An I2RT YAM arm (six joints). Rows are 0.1 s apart.
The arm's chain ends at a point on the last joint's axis. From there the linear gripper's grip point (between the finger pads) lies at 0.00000 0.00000 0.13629 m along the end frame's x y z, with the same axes.
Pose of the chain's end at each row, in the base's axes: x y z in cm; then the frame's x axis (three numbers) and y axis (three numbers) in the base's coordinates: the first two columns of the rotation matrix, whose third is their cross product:
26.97, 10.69, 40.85, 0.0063, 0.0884, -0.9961, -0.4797, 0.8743, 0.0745
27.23, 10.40, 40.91, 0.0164, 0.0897, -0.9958, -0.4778, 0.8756, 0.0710
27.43, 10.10, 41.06, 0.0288, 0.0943, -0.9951, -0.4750, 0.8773, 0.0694
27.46, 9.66, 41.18, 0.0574, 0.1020, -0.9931, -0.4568, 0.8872, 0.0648
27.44, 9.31, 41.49, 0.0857, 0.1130, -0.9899, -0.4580, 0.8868, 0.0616
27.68, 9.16, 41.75, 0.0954, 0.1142, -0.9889, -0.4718, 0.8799, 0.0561
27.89, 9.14, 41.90, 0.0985, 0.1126, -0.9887, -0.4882, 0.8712, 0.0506
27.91, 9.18, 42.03, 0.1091, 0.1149, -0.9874, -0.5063, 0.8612, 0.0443
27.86, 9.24, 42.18, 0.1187, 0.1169, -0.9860, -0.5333, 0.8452, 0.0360
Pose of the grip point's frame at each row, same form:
38.93, 17.20, 41.50, 0.0063, 0.0884, -0.9961, -0.4797, 0.8743, 0.0745
39.20, 16.87, 41.69, 0.0164, 0.0897, -0.9958, -0.4778, 0.8756, 0.0710
39.42, 16.51, 42.01, 0.0288, 0.0943, -0.9951, -0.4750, 0.8773, 0.0694
39.56, 15.79, 42.51, 0.0574, 0.1020, -0.9931, -0.4568, 0.8872, 0.0648
39.50, 15.42, 43.23, 0.0857, 0.1130, -0.9899, -0.4580, 0.8868, 0.0616
39.63, 15.45, 43.63, 0.0954, 0.1142, -0.9889, -0.4718, 0.8799, 0.0561
39.71, 15.65, 43.82, 0.0985, 0.1126, -0.9887, -0.4882, 0.8712, 0.0506
39.57, 15.93, 44.10, 0.1091, 0.1149, -0.9874, -0.5063, 0.8612, 0.0443
39.28, 16.35, 44.40, 0.1187, 0.1169, -0.9860, -0.5333, 0.8452, 0.0360

